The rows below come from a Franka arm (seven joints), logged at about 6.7 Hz.
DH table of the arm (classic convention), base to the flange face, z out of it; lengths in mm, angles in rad. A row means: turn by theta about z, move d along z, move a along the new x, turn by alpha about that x. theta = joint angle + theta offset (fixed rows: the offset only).
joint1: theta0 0, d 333, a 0, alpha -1.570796
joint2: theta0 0, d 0, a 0, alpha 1.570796
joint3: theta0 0, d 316, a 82.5, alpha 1.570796
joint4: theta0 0, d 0, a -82.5, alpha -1.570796
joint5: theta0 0, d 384, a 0, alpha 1.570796
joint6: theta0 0, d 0, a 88, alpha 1.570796
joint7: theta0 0, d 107, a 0, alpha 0
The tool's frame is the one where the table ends.
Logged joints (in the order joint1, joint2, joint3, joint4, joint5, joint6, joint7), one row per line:
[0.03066, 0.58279, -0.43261, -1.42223, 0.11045, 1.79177, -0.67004]
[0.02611, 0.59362, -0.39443, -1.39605, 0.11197, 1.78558, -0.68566]
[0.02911, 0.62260, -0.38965, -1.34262, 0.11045, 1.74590, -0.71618]
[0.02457, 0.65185, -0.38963, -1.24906, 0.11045, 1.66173, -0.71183]
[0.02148, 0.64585, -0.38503, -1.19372, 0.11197, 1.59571, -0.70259]
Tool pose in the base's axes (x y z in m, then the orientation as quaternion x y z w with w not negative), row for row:
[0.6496, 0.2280, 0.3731, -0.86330, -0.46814, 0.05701, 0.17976]
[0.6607, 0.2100, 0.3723, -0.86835, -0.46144, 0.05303, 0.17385]
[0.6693, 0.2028, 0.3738, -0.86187, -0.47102, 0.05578, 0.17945]
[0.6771, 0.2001, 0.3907, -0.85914, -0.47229, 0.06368, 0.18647]
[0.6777, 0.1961, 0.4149, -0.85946, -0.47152, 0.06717, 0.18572]
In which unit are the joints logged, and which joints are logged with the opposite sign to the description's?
The joints are logged in radians. Opposite sign: joint1, joint3.
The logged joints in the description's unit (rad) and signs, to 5 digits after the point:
[-0.03066, 0.58279, 0.43261, -1.42223, 0.11045, 1.79177, -0.67004]
[-0.02611, 0.59362, 0.39443, -1.39605, 0.11197, 1.78558, -0.68566]
[-0.02911, 0.62260, 0.38965, -1.34262, 0.11045, 1.74590, -0.71618]
[-0.02457, 0.65185, 0.38963, -1.24906, 0.11045, 1.66173, -0.71183]
[-0.02148, 0.64585, 0.38503, -1.19372, 0.11197, 1.59571, -0.70259]

